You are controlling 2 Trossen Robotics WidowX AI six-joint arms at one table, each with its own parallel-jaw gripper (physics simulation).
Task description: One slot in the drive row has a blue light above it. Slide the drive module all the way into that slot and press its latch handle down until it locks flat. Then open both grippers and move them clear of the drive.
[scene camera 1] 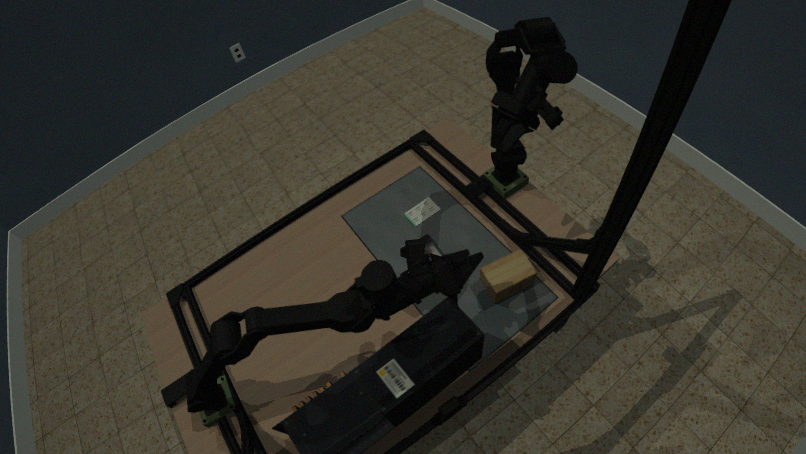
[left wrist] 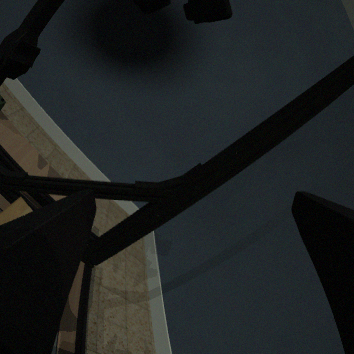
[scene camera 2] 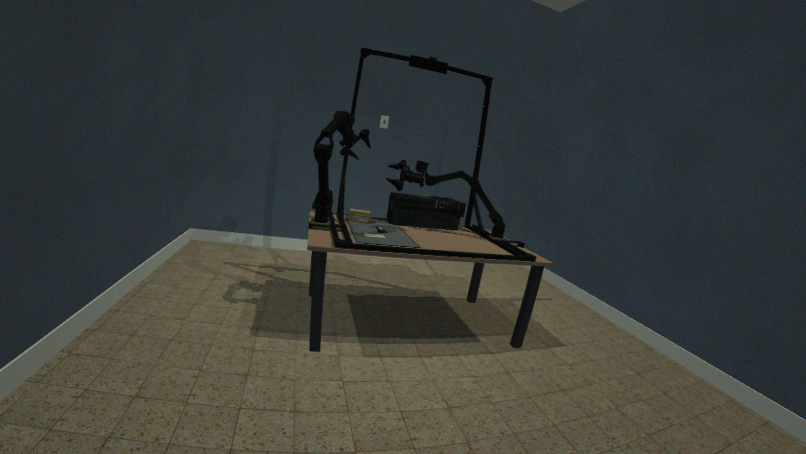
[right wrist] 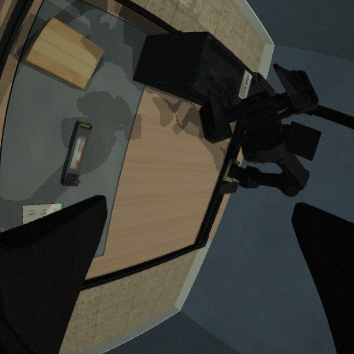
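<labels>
The left gripper (scene camera 1: pixel 475 252) is open and holds nothing. The right gripper (scene camera 1: pixel 498 149) is open as well, and the right gripper holds nothing.
</labels>
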